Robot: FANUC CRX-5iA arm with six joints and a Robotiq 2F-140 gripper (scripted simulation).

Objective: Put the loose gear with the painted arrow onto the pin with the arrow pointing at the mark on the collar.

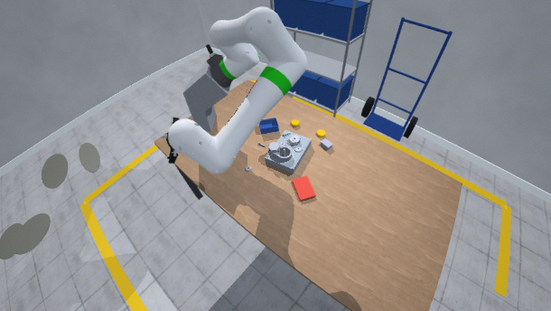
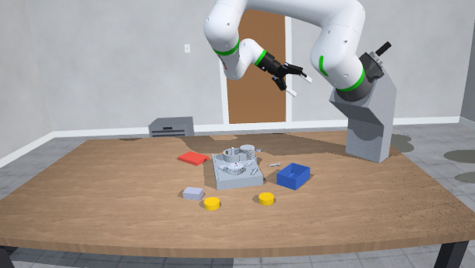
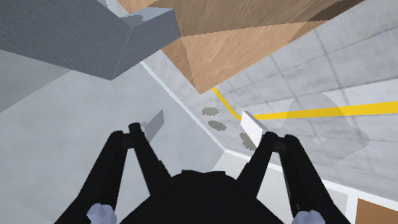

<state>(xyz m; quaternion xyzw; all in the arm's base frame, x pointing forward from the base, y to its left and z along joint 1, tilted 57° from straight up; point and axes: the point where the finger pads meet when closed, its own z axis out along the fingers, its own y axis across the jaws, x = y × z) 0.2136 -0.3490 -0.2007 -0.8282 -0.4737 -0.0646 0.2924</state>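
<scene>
The gear is 570 mm to the left of my hand, 220 mm ahead of it and 210 mm below it. Round my hand: red block: 470 mm ahead, 420 mm to the left, 250 mm below; blue bin: 550 mm to the left, 240 mm below; bolt: 430 mm to the left, 250 mm below, 90 mm ahead.
</scene>
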